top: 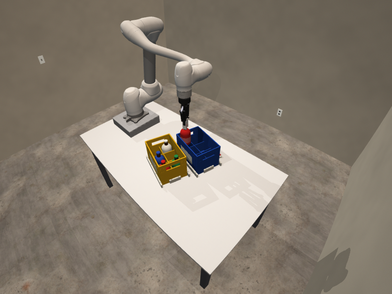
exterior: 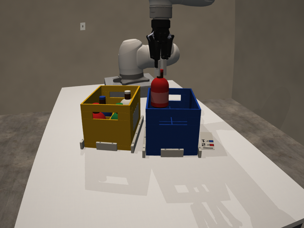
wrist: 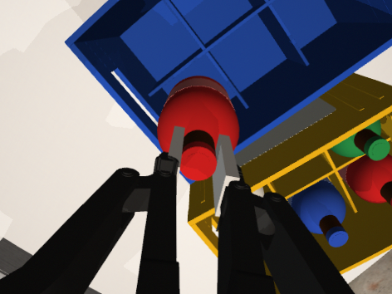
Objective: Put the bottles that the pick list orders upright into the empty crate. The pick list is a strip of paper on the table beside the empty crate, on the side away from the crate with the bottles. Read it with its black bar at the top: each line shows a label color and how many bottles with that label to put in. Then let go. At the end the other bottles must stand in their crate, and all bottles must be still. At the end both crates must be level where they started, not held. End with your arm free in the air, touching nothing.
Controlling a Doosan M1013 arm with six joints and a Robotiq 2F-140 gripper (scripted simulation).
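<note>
Right now the blue crate is 190 mm below my hand and 100 mm ahead of it. The rest, counted from my hand: white-label bottle: 190 mm below, 110 mm to the right, 90 mm behind; yellow crate: 190 mm to the right, 190 mm below, 40 mm behind; green bottle: 190 mm to the right, 190 mm below, 60 mm ahead.
</note>
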